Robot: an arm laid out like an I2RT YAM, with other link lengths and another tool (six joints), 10 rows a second.
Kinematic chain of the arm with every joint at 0, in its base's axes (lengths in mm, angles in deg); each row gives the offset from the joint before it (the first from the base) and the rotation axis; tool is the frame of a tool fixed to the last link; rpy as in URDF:
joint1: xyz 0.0 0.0 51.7 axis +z
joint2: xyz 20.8 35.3 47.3 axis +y
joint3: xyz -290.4 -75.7 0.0 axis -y
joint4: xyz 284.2 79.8 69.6 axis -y
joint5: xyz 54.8 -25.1 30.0 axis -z
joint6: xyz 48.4 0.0 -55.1 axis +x
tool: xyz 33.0 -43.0 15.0 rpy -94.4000 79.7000 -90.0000
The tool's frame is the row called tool.
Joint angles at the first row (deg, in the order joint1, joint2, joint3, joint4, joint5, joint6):
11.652 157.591 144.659 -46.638 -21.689 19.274
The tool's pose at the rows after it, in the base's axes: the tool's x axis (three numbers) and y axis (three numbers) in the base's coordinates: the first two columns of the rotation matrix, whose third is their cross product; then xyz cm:
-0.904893 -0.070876 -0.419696 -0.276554 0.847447 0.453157 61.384 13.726 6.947
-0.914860 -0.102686 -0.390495 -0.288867 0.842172 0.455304 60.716 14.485 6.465
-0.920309 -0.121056 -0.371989 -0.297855 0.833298 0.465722 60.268 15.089 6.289
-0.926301 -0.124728 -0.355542 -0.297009 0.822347 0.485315 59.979 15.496 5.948
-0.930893 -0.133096 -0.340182 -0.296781 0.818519 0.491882 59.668 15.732 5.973
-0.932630 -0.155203 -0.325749 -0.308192 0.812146 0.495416 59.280 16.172 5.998
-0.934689 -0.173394 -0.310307 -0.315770 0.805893 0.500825 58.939 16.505 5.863
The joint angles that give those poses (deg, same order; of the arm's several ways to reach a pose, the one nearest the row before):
12.364 157.295 143.506 -48.275 -22.042 18.020
13.109 157.305 142.869 -49.874 -22.475 16.980
13.620 157.245 142.585 -50.930 -23.306 16.492
13.865 157.414 142.394 -51.388 -24.537 16.667
14.079 157.366 142.473 -52.508 -24.984 16.465
14.489 157.299 142.495 -53.842 -25.460 15.579
14.787 157.397 142.519 -55.011 -25.992 14.824

